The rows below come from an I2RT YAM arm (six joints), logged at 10 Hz.
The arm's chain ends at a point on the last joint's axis. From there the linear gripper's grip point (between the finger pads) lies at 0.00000 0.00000 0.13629 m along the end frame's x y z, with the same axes.
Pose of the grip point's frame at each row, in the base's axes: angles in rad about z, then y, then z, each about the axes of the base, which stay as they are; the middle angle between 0 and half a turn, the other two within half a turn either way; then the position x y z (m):
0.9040 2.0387 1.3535 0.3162 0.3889 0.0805
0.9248 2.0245 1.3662 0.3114 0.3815 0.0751
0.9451 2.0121 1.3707 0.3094 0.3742 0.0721
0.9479 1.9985 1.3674 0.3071 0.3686 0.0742
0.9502 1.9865 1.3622 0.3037 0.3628 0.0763
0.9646 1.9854 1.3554 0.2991 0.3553 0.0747
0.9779 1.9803 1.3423 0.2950 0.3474 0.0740
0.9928 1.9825 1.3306 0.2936 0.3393 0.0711
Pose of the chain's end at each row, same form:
0.9040 2.0387 1.3535 0.2900 0.2701 0.1420
0.9248 2.0245 1.3662 0.2865 0.2616 0.1348
0.9451 2.0121 1.3707 0.2849 0.2534 0.1303
0.9479 1.9985 1.3674 0.2820 0.2471 0.1307
0.9502 1.9865 1.3622 0.2779 0.2408 0.1313
0.9646 1.9854 1.3554 0.2724 0.2334 0.1296
0.9779 1.9803 1.3423 0.2667 0.2256 0.1283
0.9928 1.9825 1.3306 0.2639 0.2180 0.1256

